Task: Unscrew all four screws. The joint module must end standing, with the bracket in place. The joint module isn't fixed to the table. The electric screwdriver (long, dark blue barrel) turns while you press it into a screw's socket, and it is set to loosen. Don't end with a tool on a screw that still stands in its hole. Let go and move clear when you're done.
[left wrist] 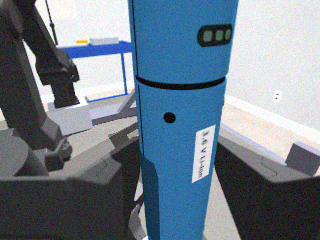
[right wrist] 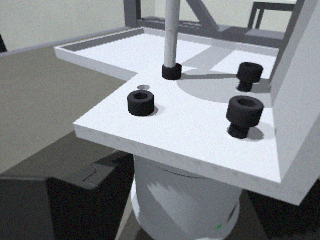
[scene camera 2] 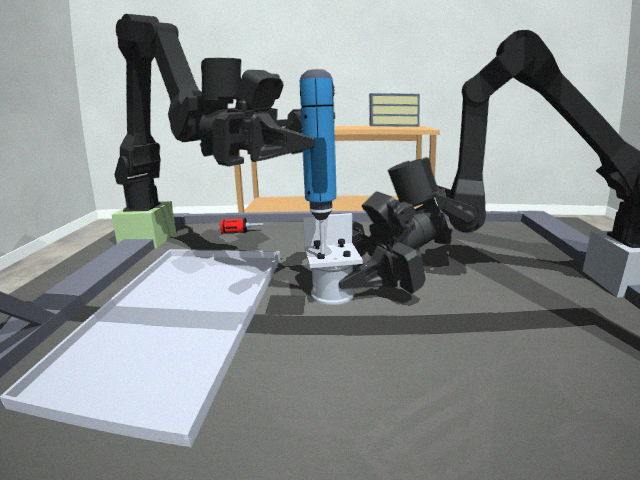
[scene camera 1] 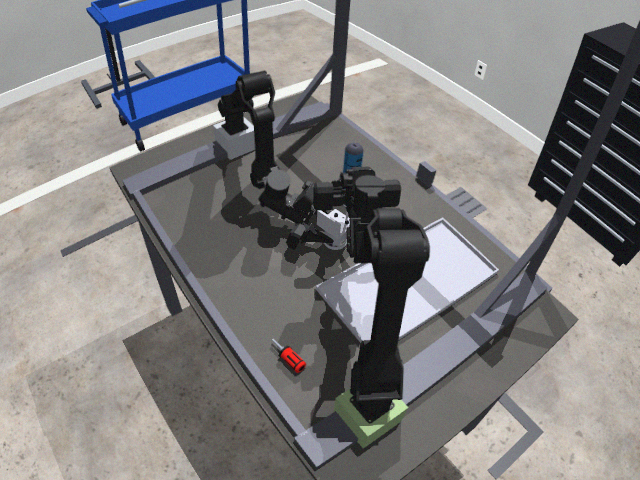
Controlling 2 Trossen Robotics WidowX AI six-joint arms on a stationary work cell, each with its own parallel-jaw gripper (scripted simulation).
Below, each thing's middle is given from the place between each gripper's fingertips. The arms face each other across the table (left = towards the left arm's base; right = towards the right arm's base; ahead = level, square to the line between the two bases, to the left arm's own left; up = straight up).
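White bracket [scene camera 2: 336, 226]: 40 mm above my right hand, 20 mm behind it and 20 mm to the left of it. Also measured from my right hand: white tray [scene camera 2: 146, 356], 210 mm to the left, 140 mm behind, 30 mm below; joint module [scene camera 2: 326, 290], 20 mm to the left, 20 mm behind, 10 mm below.
Measured from my left hand: white bracket, 150 mm below, 30 mm to the right, 20 mm ahead; white tray, 220 mm below, 160 mm to the left, 110 mm behind; joint module, 190 mm below, 30 mm to the right, 10 mm ahead.
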